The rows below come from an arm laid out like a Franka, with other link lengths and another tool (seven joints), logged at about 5 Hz.
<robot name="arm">
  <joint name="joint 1" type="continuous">
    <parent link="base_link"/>
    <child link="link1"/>
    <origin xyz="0 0 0.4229" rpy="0 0 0"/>
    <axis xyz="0 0 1"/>
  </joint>
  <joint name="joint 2" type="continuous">
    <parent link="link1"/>
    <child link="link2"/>
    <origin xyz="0 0 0" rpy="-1.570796 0 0"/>
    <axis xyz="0 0 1"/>
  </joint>
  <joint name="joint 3" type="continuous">
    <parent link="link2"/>
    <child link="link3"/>
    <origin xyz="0 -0.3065 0" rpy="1.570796 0 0"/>
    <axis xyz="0 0 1"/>
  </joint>
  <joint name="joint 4" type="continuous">
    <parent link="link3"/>
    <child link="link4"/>
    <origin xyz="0.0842 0 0" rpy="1.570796 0 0"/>
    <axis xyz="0 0 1"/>
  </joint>
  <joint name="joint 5" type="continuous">
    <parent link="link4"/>
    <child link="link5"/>
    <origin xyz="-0.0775 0.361 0" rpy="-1.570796 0 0"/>
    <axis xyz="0 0 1"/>
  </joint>
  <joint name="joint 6" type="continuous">
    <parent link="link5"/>
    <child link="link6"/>
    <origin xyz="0 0 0" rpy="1.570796 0 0"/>
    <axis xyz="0 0 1"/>
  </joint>
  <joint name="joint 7" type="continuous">
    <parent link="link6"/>
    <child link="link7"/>
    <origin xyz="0.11 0 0" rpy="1.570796 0 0"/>
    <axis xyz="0 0 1"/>
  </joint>
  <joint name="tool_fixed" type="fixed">
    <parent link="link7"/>
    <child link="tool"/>
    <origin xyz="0.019 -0.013 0.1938" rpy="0.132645 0 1.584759"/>
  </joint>
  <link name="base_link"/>
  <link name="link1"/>
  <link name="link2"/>
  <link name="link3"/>
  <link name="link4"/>
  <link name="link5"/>
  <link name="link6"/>
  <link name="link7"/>
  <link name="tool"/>
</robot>
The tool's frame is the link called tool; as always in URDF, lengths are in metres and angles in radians. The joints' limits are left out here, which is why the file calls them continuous.
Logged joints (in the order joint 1, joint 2, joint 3, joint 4, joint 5, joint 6, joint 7), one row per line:
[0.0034 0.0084 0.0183 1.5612 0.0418 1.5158 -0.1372]
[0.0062 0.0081 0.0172 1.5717 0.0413 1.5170 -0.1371]
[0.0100 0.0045 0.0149 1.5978 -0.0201 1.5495 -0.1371]
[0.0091 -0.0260 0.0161 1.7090 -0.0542 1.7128 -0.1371]
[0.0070 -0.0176 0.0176 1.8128 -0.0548 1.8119 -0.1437]
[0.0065 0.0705 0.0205 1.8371 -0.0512 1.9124 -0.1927]
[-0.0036 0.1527 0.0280 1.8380 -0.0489 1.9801 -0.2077]
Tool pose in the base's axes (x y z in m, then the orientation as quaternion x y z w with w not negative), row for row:
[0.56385 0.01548 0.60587 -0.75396 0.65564 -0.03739 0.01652]
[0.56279 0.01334 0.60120 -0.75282 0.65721 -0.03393 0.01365]
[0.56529 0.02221 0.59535 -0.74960 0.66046 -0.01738 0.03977]
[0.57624 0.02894 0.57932 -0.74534 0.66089 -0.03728 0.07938]
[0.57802 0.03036 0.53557 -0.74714 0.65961 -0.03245 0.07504]
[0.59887 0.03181 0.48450 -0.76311 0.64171 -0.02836 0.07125]
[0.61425 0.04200 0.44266 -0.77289 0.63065 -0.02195 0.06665]
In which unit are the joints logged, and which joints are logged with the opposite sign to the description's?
The joints are logged in radians. Opposite sign: joint 1, joint 4, joint 5.
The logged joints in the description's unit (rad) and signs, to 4 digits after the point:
[-0.0034 0.0084 0.0183 -1.5612 -0.0418 1.5158 -0.1372]
[-0.0062 0.0081 0.0172 -1.5717 -0.0413 1.5170 -0.1371]
[-0.0100 0.0045 0.0149 -1.5978 0.0201 1.5495 -0.1371]
[-0.0091 -0.0260 0.0161 -1.7090 0.0542 1.7128 -0.1371]
[-0.0070 -0.0176 0.0176 -1.8128 0.0548 1.8119 -0.1437]
[-0.0065 0.0705 0.0205 -1.8371 0.0512 1.9124 -0.1927]
[0.0036 0.1527 0.0280 -1.8380 0.0489 1.9801 -0.2077]

